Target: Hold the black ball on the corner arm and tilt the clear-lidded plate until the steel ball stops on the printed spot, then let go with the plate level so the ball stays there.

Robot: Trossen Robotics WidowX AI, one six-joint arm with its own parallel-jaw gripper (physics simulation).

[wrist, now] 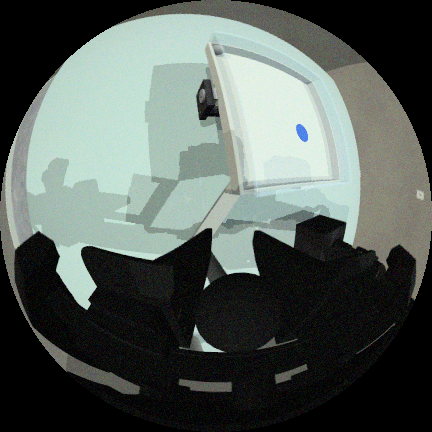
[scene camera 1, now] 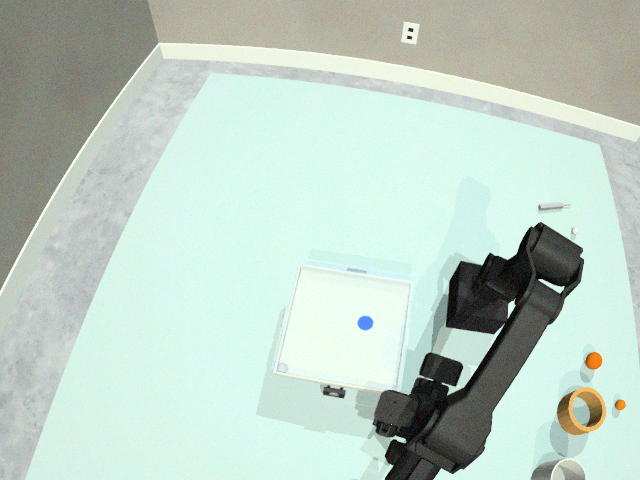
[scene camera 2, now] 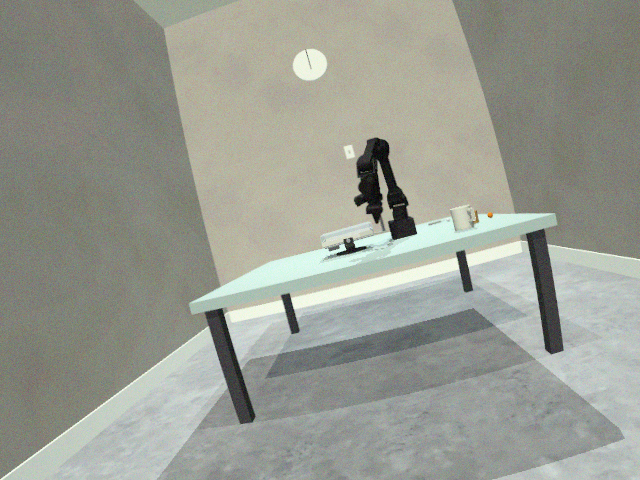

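The clear-lidded plate (scene camera 1: 320, 335) (scene camera 2: 347, 236) (wrist: 270, 100) stands on a black pivot stand. Its exact tilt is hard to tell. The steel ball (scene camera 1: 282, 367) (wrist: 218, 49) rests in the plate's lower-left corner in scene camera 1, away from the blue printed spot (scene camera 1: 364, 322) (wrist: 302, 132), which lies right of the middle. The corner arm (wrist: 218, 215) runs from the plate's near corner towards the fingers. My gripper (wrist: 232, 235) (scene camera 2: 376, 219) is shut on the black ball (wrist: 237, 312) at its end. In scene camera 1 the wrist hides the fingers and the black ball.
The arm's base (scene camera 1: 475, 304) (scene camera 2: 402, 227) stands right of the plate. A dark bracket (scene camera 1: 334, 391) (wrist: 205, 100) sits at the plate's side. Farther right are a mug (scene camera 2: 461, 218), a wooden ring (scene camera 1: 564, 417), an orange ball (scene camera 1: 593, 360), a smaller one (scene camera 1: 620, 404) and a screwdriver-like tool (scene camera 1: 551, 206).
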